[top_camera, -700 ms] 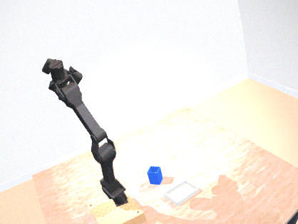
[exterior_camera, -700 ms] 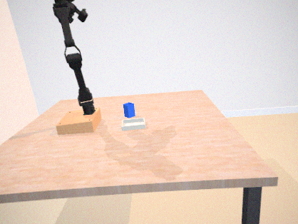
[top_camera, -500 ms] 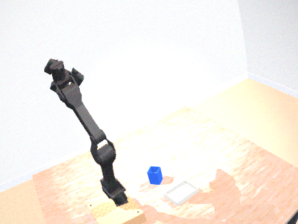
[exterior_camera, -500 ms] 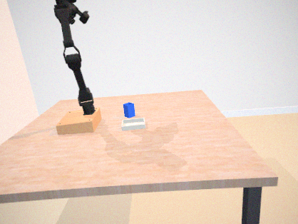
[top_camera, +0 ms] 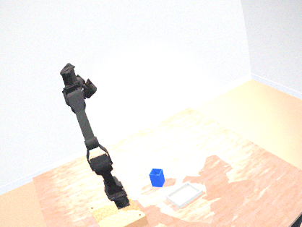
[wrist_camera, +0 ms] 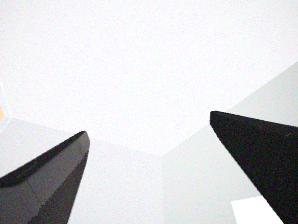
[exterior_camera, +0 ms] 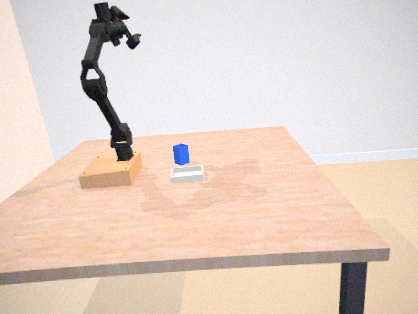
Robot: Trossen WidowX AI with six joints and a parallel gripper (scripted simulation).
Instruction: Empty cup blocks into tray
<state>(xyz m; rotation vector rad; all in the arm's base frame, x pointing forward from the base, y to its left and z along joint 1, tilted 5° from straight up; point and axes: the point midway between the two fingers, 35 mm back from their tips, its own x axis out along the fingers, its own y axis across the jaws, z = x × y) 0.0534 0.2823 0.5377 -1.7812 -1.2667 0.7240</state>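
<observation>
Now: the yellow block 590 mm below my gripper tip, 200 mm ahead of it and 160 mm to the right of it. Also, from my gripper tip: blue cup (610 mm below, 190 mm ahead, 160 mm to the right); cyan block (610 mm below, 190 mm ahead, 150 mm to the right); orange block (620 mm below, 190 mm ahead, 160 mm to the right).
</observation>
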